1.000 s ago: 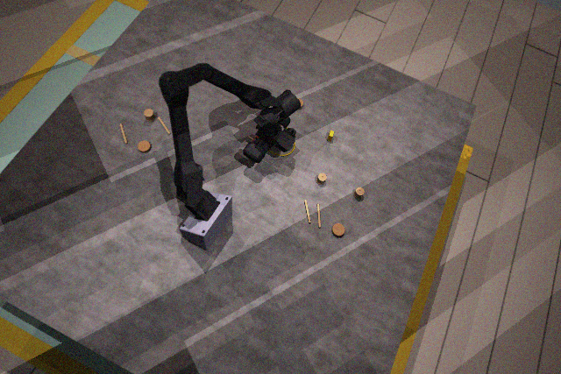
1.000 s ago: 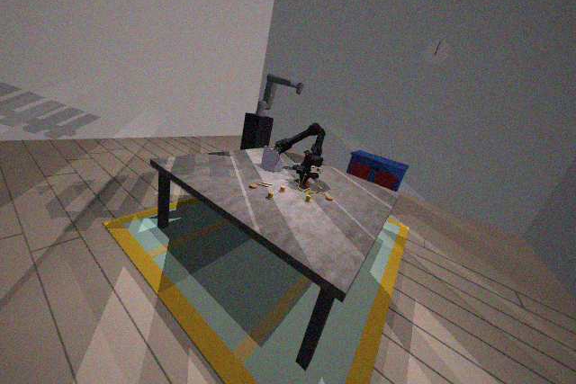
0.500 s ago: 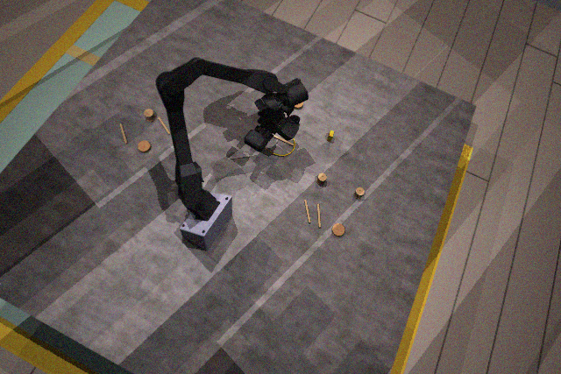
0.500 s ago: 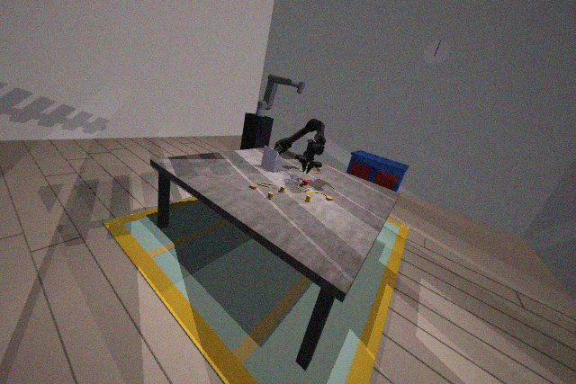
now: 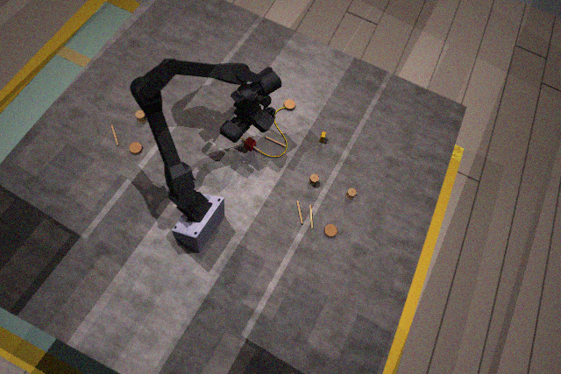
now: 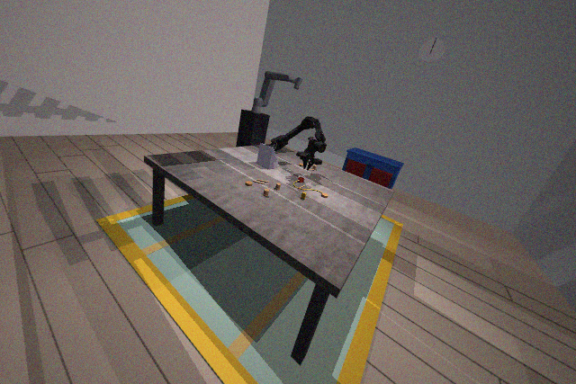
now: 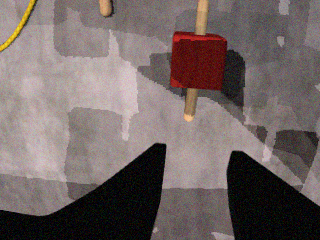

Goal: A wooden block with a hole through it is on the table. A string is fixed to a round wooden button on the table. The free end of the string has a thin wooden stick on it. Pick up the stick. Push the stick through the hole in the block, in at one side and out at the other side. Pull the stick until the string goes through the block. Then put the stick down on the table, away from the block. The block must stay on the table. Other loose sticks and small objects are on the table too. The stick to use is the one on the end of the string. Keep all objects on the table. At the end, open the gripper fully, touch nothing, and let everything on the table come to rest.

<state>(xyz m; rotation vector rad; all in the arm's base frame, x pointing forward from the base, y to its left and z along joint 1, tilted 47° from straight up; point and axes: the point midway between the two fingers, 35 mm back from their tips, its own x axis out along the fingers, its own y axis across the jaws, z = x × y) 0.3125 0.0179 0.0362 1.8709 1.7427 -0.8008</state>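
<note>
The red block lies 20 mm to the right of my gripper tip and 70 mm below it. The rest, counted from my gripper tip: round wooden block (10 mm behind, 270 mm to the right, 70 mm below); yellow block (150 mm ahead, 220 mm to the right, 70 mm below); round wooden button (210 mm ahead, 60 mm to the right, 80 mm below).
</note>
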